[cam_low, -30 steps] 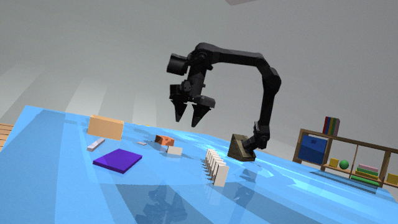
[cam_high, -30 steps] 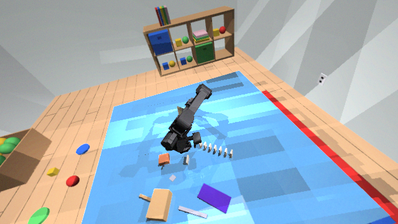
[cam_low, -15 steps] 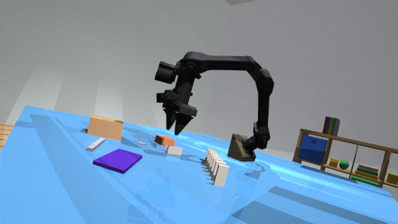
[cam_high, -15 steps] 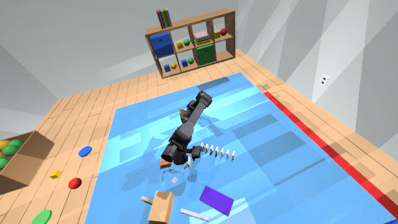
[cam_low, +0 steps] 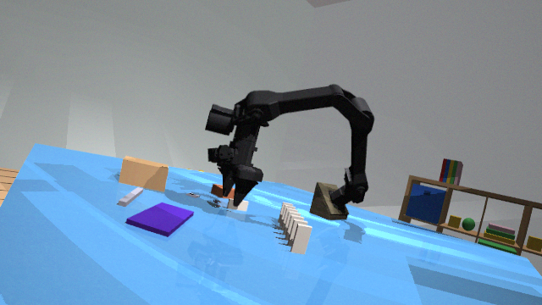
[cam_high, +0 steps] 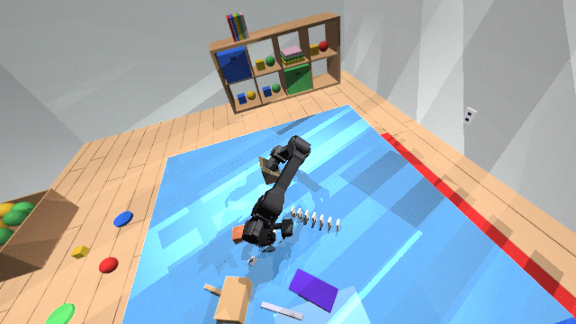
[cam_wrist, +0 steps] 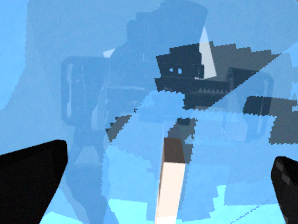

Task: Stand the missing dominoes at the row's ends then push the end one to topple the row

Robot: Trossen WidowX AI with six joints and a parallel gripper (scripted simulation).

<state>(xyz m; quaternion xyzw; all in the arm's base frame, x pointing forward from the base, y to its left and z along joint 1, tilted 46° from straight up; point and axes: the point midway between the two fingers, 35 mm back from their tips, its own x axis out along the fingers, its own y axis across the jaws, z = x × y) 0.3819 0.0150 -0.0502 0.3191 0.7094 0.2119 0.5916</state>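
Now: the small grey tile 90 mm to the right of my gripper tip, 60 mm ahead of it and 20 mm below it. Round my gripper tip: orange block 140 mm to the right, 60 mm behind; then tan box 190 mm ahead, 140 mm to the right, 10 mm above; then purple slab 200 mm ahead, 120 mm to the left, 20 mm below.
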